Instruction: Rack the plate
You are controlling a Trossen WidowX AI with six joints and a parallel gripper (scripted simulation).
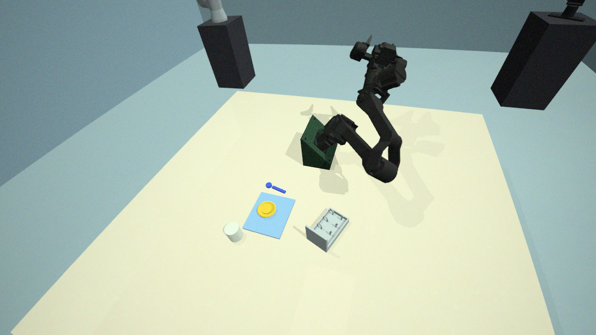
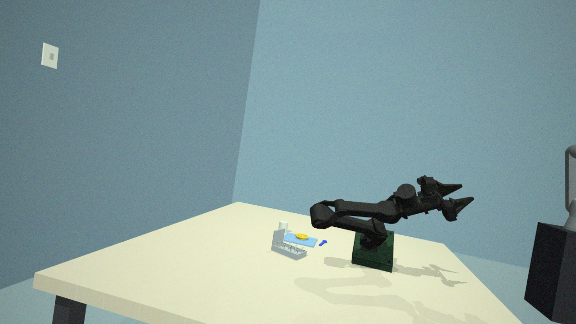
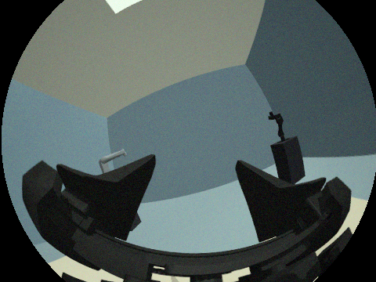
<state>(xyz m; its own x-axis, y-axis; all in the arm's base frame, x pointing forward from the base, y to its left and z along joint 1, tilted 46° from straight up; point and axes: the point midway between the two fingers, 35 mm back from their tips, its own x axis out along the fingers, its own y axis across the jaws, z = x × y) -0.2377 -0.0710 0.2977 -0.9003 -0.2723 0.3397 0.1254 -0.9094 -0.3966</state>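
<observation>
Right now the yellow plate is 55 cm ahead of my gripper tip, 29 cm to the right of it and 35 cm below it. Round my gripper tip: small blue spoon: 45 cm ahead, 30 cm to the right, 36 cm below; grey dish rack: 57 cm ahead, 8 cm to the right, 34 cm below; light blue mat: 56 cm ahead, 28 cm to the right, 36 cm below.
</observation>
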